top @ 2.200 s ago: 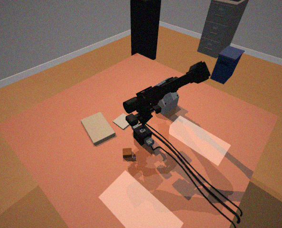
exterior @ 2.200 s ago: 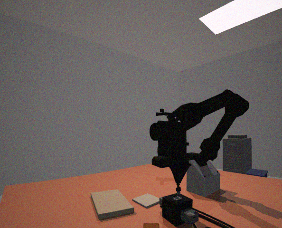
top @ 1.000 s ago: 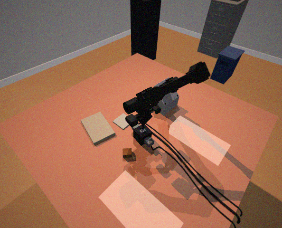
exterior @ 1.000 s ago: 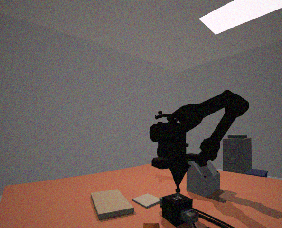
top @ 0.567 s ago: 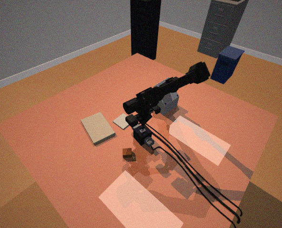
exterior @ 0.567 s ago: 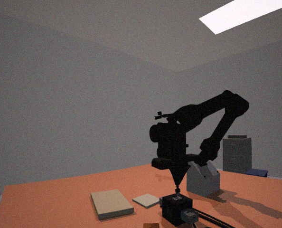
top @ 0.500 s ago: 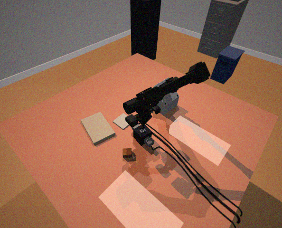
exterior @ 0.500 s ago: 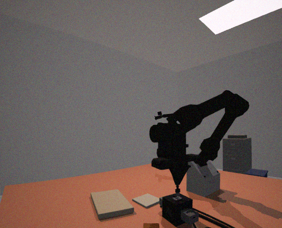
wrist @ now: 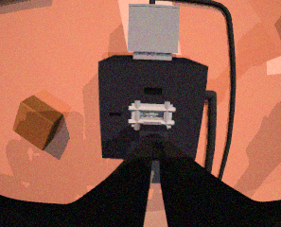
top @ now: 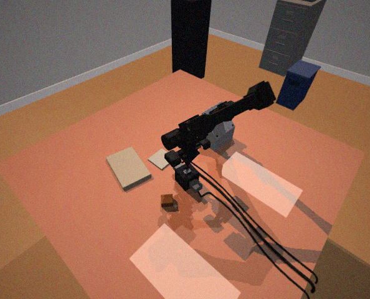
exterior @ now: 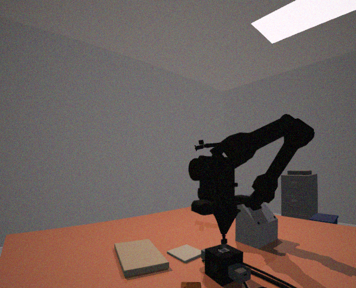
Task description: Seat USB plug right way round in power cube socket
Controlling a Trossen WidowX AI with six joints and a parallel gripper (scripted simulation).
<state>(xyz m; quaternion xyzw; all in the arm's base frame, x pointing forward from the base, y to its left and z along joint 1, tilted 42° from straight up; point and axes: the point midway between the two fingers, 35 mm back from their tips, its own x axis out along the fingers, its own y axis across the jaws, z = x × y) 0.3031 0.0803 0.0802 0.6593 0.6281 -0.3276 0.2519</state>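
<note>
My gripper tip is now 5 cm above the USB socket. From my gripper tip the other things lie so: pale pad (18 cm to the right, 12 cm below); then USB plug (2 cm below); then brown block (14 cm ahead, 2 cm to the left, 11 cm below).
</note>
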